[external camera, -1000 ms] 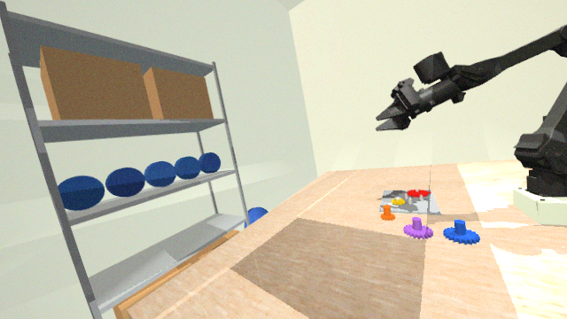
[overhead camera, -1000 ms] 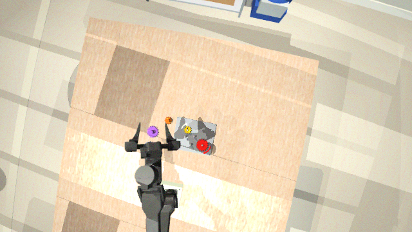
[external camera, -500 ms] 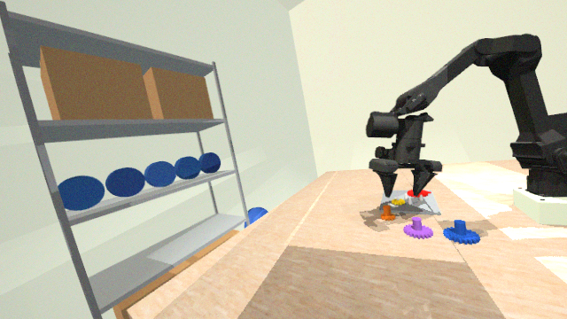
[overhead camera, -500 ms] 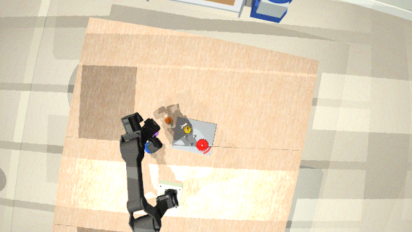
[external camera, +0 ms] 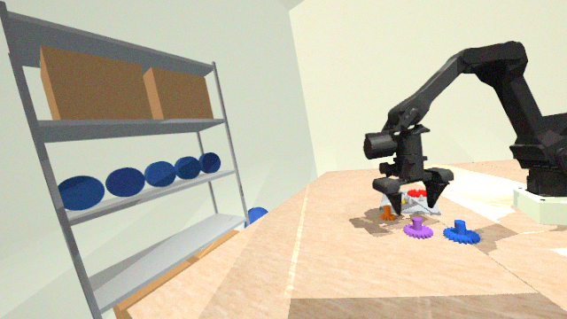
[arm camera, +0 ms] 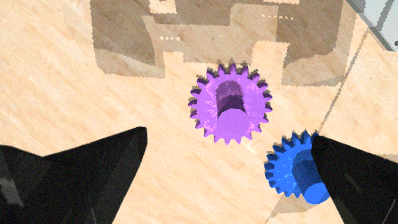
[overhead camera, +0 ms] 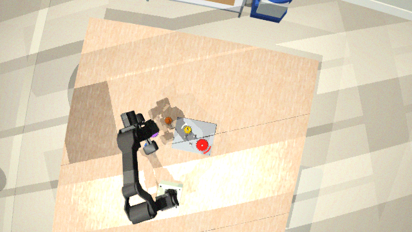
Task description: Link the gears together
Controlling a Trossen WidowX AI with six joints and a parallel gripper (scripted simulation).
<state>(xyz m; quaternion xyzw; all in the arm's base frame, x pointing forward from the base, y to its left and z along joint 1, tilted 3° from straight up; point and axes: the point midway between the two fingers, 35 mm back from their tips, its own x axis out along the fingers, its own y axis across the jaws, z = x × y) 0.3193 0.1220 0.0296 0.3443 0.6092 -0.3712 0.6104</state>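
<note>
Right now my gripper tip is 5 cm above the purple gear. The rest, counted from my gripper tip: small yellow gear: 19 cm to the right, 5 cm below, 2 cm ahead; then blue gear: 9 cm behind, 5 cm below, 1 cm to the left; then orange gear: 8 cm to the right, 6 cm ahead, 5 cm below.
</note>
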